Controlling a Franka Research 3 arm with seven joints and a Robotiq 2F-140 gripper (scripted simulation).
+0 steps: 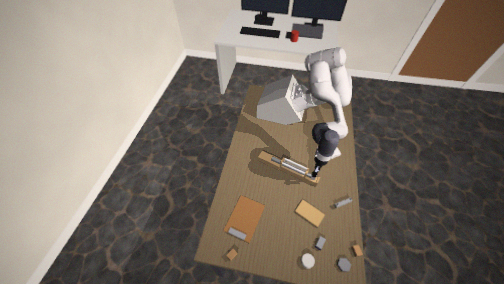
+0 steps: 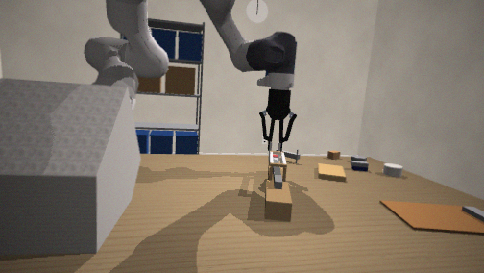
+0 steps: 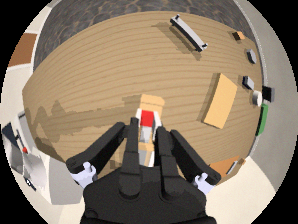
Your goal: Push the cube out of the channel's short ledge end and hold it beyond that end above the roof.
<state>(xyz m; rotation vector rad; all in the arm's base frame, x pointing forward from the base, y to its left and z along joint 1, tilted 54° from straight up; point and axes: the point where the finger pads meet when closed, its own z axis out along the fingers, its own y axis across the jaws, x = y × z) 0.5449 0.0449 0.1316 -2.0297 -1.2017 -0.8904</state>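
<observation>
Right now my hand is 4 cm past the wooden channel, 13 cm to the left of it and 3 cm above it. From my hand the other things lie so: tan board: 22 cm ahead, 2 cm to the right, 7 cm below; white disc: 49 cm ahead, 4 cm to the right, 7 cm below; red cube: 3 cm below.
</observation>
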